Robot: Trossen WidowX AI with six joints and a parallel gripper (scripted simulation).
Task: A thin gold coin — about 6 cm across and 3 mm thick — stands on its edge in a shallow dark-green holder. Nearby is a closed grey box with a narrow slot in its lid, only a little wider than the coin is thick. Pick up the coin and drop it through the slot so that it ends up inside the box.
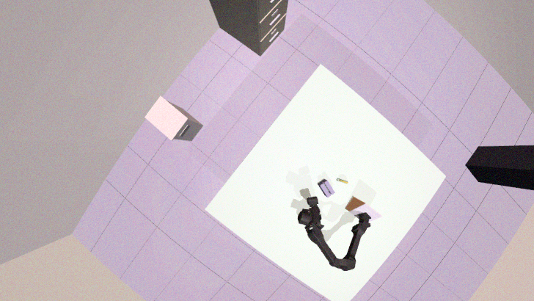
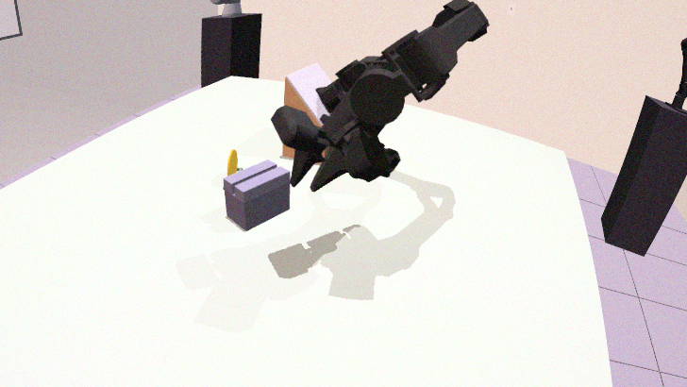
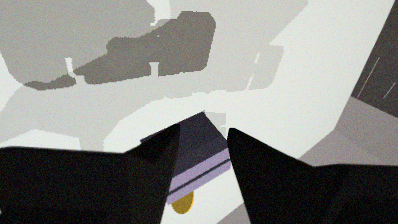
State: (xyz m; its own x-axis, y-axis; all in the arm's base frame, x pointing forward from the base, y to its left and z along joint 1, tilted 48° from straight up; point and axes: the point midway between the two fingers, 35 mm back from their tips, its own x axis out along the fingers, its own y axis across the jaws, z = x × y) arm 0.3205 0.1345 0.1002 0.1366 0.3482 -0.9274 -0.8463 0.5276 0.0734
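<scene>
My gripper tip is 23 cm to the left of the gold coin, 9 cm past it and 7 cm above it.
</scene>
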